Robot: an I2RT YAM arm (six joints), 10 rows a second.
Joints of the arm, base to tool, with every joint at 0 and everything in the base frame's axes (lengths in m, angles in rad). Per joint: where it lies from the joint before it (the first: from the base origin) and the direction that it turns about. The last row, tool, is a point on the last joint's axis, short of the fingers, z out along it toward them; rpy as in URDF.
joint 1: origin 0 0 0.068 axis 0 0 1
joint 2: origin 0.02 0.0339 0.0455 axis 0 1 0
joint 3: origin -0.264 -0.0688 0 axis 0 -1 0
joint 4: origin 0.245 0.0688 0.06 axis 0 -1 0
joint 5: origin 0.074 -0.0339 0.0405 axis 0 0 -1
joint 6: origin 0.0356 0 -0.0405 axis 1 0 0
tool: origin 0 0 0 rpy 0 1.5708 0
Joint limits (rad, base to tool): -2.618..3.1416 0..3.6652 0..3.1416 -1.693..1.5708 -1.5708..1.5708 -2.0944..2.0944
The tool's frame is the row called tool.
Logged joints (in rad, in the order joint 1, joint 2, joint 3, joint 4, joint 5, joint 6), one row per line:
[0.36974, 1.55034, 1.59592, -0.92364, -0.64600, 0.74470]
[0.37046, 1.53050, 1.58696, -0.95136, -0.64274, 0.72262]
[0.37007, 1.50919, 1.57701, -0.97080, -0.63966, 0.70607]
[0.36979, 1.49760, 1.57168, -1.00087, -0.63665, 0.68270]
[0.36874, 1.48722, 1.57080, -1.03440, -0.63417, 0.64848]
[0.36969, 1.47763, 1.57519, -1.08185, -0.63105, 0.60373]
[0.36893, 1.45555, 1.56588, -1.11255, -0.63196, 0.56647]
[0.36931, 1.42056, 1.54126, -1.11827, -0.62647, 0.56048]
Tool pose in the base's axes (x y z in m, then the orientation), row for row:
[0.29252, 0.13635, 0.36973, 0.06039, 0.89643, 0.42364, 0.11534]
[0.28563, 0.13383, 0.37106, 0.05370, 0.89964, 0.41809, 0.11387]
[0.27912, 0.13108, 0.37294, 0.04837, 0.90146, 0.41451, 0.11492]
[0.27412, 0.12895, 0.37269, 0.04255, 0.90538, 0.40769, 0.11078]
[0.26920, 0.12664, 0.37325, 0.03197, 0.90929, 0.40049, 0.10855]
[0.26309, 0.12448, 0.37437, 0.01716, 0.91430, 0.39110, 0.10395]
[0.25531, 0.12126, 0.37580, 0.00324, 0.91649, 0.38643, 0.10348]
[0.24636, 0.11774, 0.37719, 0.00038, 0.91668, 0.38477, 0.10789]
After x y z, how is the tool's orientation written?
As a quaternion, x y z w.
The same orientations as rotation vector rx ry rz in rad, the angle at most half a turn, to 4 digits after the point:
[0.1769, 2.6265, 1.2412]
[0.1575, 2.6381, 1.2260]
[0.1418, 2.6419, 1.2148]
[0.1250, 2.6597, 1.1977]
[0.0940, 2.6746, 1.1780]
[0.0506, 2.6965, 1.1535]
[0.0096, 2.7037, 1.1400]
[0.0011, 2.6974, 1.1322]

